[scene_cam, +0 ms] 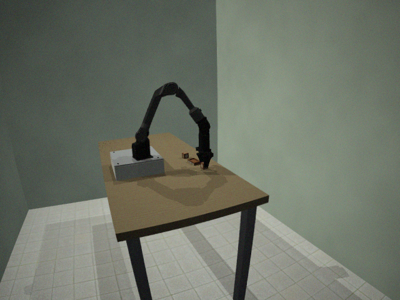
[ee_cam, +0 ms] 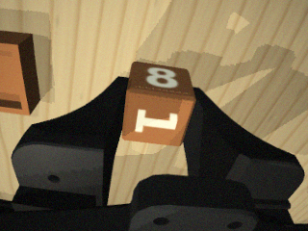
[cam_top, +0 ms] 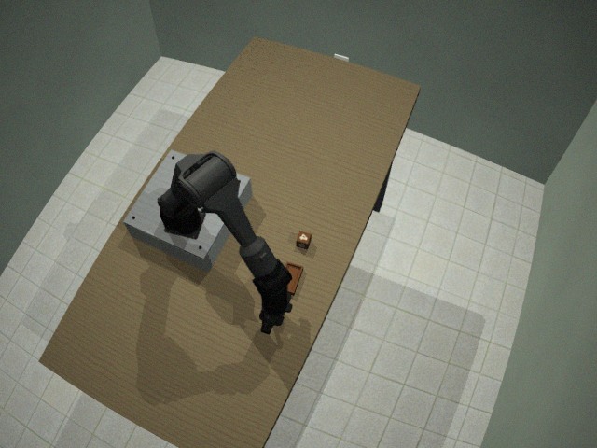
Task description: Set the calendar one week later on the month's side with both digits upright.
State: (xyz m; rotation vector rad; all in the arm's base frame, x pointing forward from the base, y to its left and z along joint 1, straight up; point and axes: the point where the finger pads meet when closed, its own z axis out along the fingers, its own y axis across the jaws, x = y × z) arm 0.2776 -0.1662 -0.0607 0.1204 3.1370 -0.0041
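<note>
Now: the cube 22 cm to the left of my hand and 2 cm ahead of it. Also, from my hand: brown tray (11 cm to the left, 1 cm below, 1 cm ahead).
</note>
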